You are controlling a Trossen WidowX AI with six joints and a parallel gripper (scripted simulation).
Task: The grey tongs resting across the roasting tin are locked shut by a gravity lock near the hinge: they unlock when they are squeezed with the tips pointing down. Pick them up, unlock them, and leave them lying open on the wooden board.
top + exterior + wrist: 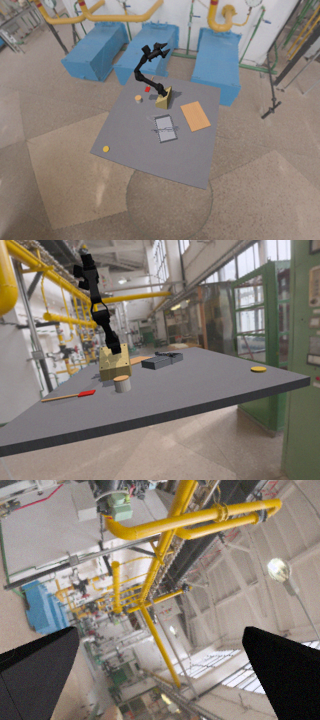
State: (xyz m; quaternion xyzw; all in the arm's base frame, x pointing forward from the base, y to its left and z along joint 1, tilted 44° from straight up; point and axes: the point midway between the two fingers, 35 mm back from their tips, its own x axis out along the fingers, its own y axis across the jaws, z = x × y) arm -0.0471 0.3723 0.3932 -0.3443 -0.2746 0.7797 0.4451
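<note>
Right now the roasting tin is 46 cm ahead of my gripper tip, 3 cm to the left of it and 70 cm below it. Also, from my gripper tip: wooden board 23 cm ahead, 35 cm to the left, 72 cm below.
</note>
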